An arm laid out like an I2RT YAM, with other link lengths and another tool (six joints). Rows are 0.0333 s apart.
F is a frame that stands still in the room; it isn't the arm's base.
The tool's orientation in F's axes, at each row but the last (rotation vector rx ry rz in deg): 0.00, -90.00, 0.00; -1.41, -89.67, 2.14; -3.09, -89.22, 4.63; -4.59, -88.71, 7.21; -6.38, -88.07, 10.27; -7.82, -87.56, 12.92; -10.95, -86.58, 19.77; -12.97, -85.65, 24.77; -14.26, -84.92, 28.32
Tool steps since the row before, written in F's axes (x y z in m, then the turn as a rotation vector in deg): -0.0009, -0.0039, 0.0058, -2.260, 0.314, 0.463; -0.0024, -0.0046, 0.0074, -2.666, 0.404, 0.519; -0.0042, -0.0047, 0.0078, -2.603, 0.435, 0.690; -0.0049, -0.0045, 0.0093, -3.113, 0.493, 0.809; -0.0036, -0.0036, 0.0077, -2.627, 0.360, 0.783; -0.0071, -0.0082, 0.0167, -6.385, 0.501, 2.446; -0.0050, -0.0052, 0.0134, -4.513, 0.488, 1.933; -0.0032, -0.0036, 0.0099, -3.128, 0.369, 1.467; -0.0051, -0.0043, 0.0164, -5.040, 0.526, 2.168
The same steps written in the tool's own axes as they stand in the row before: 0.0058, -0.0039, 0.0009, 0.463, 0.314, 2.260; 0.0072, -0.0049, 0.0025, 0.520, 0.405, 2.666; 0.0073, -0.0053, 0.0044, 0.694, 0.420, 2.604; 0.0085, -0.0055, 0.0052, 0.811, 0.477, 3.115; 0.0068, -0.0048, 0.0040, 0.772, 0.330, 2.634; 0.0142, -0.0114, 0.0082, 2.318, 0.314, 6.444; 0.0107, -0.0088, 0.0062, 1.876, 0.279, 4.555; 0.0075, -0.0068, 0.0043, 1.429, 0.169, 3.163; 0.0125, -0.0104, 0.0071, 2.097, 0.302, 5.088
